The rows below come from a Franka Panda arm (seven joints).
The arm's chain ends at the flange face. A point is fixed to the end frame.
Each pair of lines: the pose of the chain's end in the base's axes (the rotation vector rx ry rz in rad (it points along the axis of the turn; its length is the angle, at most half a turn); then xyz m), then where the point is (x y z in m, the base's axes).
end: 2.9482 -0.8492 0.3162 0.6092 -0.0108 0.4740
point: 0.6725 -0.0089 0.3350
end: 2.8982 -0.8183 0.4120 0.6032 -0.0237 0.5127
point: 0.6735 -0.0299 0.3773
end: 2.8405 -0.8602 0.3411 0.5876 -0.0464 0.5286
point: 0.6503 -0.0602 0.3901
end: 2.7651 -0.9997 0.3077 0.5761 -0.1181 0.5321
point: 0.6345 -0.1406 0.3928
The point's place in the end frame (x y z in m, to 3 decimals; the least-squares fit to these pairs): 0.022 -0.035 0.147
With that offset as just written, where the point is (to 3 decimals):
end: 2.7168 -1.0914 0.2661 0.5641 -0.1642 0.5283
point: 0.618 -0.191 0.388
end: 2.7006 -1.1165 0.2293 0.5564 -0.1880 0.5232
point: 0.606 -0.216 0.381
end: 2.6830 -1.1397 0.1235 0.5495 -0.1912 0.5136
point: 0.589 -0.218 0.368
